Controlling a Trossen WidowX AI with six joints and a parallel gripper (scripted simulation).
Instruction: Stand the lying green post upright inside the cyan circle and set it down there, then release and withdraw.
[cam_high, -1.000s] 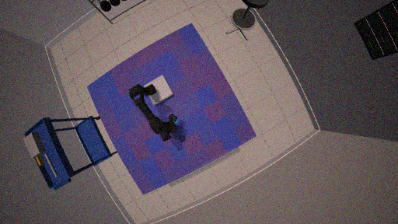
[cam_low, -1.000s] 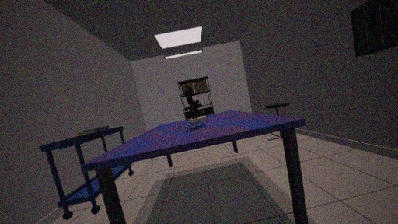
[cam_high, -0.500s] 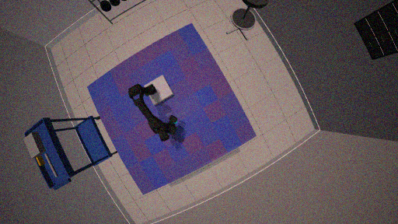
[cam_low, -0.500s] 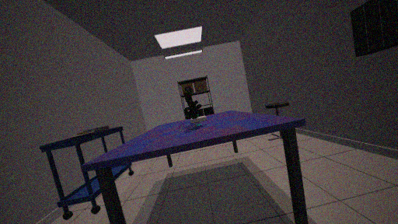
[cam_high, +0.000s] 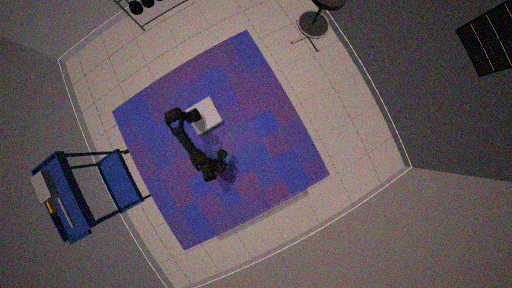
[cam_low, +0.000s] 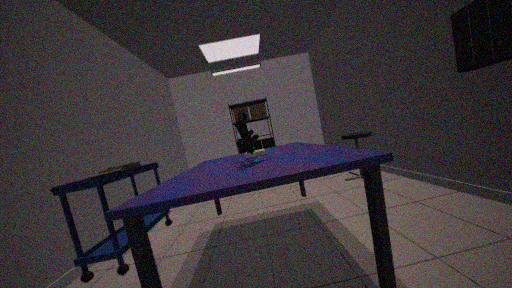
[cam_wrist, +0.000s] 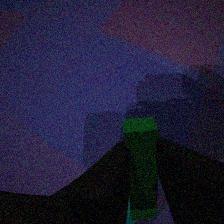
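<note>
Right now my gripper tip is 100 mm above the cyan circle, 70 mm past it and 10 mm to the left of it. The rest, counted from my gripper tip: green post 10 mm to the right, 10 mm below, 10 mm behind.
</note>
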